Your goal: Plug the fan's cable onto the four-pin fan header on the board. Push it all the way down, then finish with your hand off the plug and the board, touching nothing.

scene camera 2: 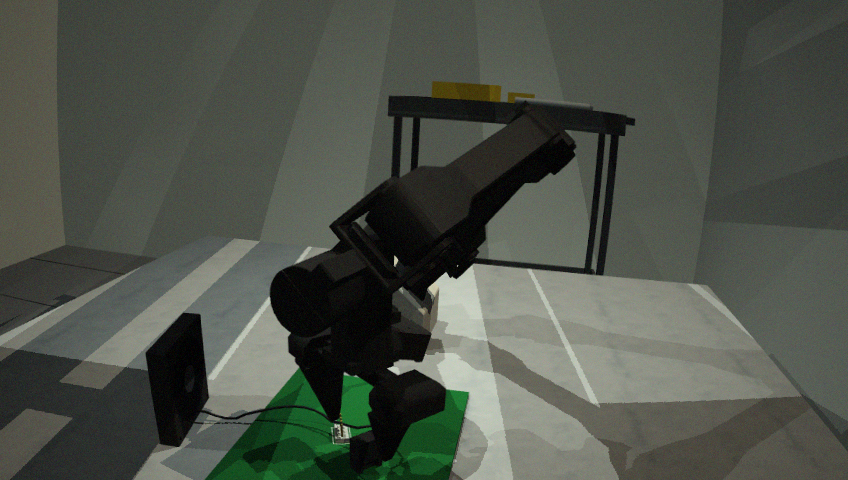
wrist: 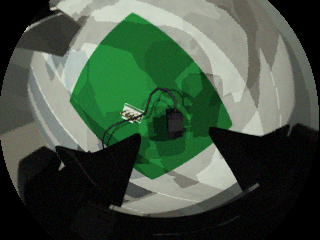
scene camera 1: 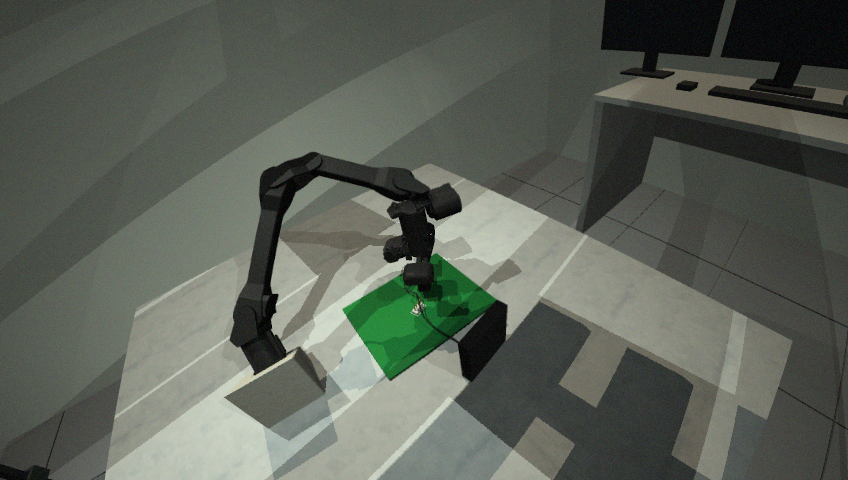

Labels:
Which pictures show the gripper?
Scene camera 2, the wrist view and scene camera 1: all of them.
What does the gripper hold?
Nothing.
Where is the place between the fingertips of the gripper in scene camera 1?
426, 277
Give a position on a green board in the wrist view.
At 136, 57

